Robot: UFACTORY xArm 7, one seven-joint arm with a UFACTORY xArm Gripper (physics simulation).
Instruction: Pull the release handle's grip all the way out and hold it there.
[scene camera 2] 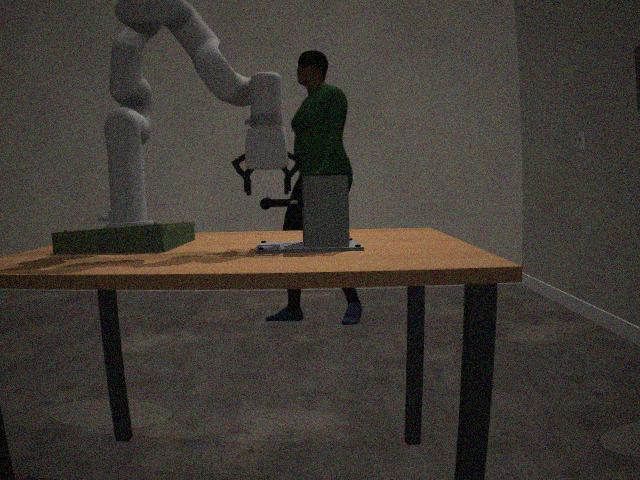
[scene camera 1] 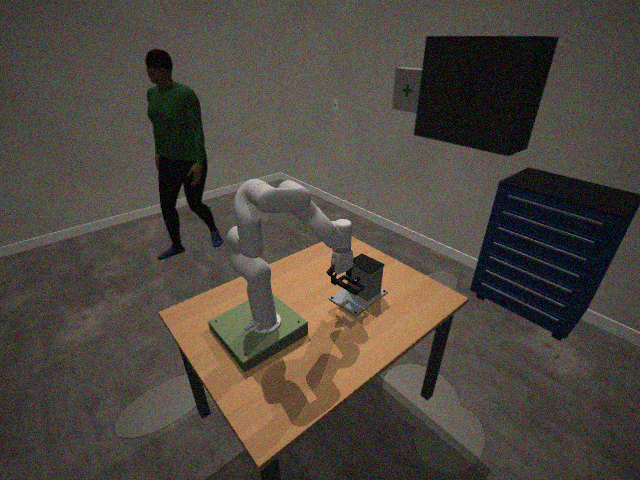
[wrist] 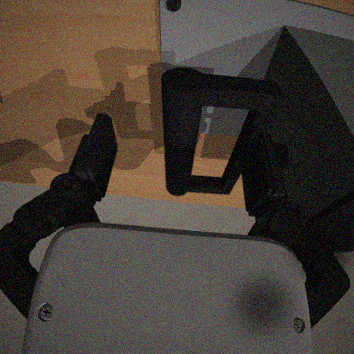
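The release handle's grip point(scene camera 1: 347, 283) point(scene camera 2: 265, 203) point(wrist: 178, 135) is a black bar. Two black arms join it to a black crosspiece, forming an open frame on the side of a grey box-shaped housing point(scene camera 1: 374, 281) point(scene camera 2: 325, 211) point(wrist: 320, 95). In scene camera 2 the grip stands out from the housing, with a short stretch of lighter rod beside it. My gripper point(scene camera 1: 343, 277) point(scene camera 2: 267, 192) point(wrist: 182, 138) is open and points down. Its fingertips are a little above the grip, one on either side of it, with nothing between them. The right finger is close to the housing and hides part of the handle's inner end.
The housing stands on a light metal plate point(scene camera 1: 355, 308) point(scene camera 2: 357, 248) point(wrist: 220, 30) on the wooden table point(scene camera 1: 408, 294) point(scene camera 2: 413, 253). The arm's base is on a green block point(scene camera 1: 227, 330) point(scene camera 2: 108, 240). A person in green point(scene camera 1: 175, 124) point(scene camera 2: 323, 129) stands beyond the table. A blue drawer cabinet point(scene camera 1: 547, 258) is at the right.
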